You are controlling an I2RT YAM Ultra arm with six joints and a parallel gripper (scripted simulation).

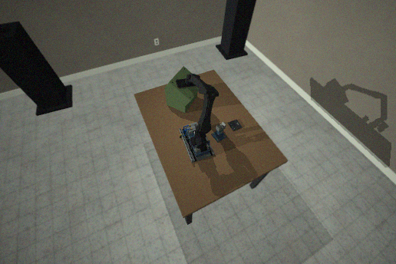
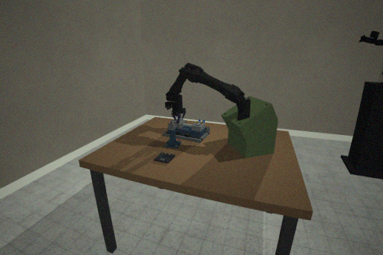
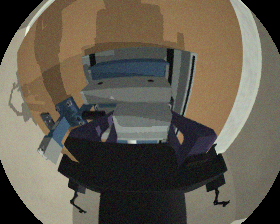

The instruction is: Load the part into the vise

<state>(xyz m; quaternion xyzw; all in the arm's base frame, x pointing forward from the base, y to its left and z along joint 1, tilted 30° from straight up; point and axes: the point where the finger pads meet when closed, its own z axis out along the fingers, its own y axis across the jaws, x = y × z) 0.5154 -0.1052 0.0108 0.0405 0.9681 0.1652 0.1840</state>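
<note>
Now: hand right at the part. Round my hand: vise: 70 mm behind, 50 mm below, 20 mm to the left; then infeed plate: 390 mm to the left, 110 mm behind, 90 mm below.
</note>
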